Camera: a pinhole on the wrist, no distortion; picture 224 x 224 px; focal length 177.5 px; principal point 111.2 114.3 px. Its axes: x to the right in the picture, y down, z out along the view. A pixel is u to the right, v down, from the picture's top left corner.
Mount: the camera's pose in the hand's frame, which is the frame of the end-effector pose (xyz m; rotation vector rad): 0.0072 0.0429 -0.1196 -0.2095 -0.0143 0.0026
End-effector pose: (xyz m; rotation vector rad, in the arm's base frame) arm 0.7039 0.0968 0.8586 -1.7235 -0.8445 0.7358
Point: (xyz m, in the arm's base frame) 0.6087 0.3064 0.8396
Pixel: 184 20
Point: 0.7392 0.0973 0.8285
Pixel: 142 62
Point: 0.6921 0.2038 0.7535
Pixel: 181 103
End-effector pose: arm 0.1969 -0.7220 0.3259 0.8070 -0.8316 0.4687
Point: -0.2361 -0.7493 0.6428
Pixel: 108 199
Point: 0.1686 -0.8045 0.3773
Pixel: 124 29
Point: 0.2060 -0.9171 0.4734
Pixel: 175 13
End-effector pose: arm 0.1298 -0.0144 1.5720 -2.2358 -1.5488 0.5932
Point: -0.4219 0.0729 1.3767
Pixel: outside the picture
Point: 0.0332 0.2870 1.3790
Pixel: outside the picture
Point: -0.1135 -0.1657 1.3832
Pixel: 19 35
